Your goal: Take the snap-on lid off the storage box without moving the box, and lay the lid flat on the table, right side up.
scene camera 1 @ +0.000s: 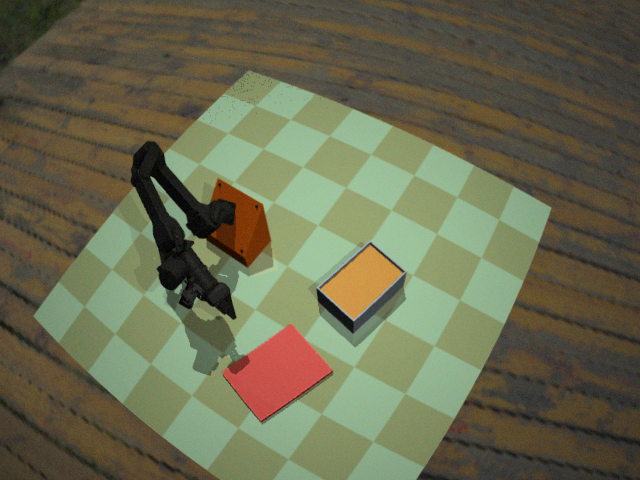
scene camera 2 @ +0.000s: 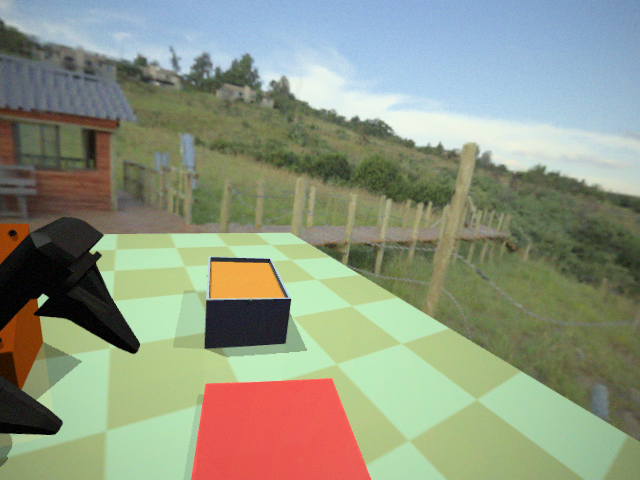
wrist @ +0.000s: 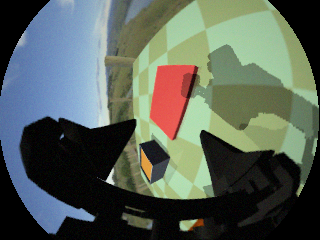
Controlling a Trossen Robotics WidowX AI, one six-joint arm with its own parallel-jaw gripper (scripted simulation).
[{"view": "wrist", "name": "my gripper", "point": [169, 128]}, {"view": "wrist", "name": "grey-blue storage box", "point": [153, 159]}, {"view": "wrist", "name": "red lid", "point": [174, 84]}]
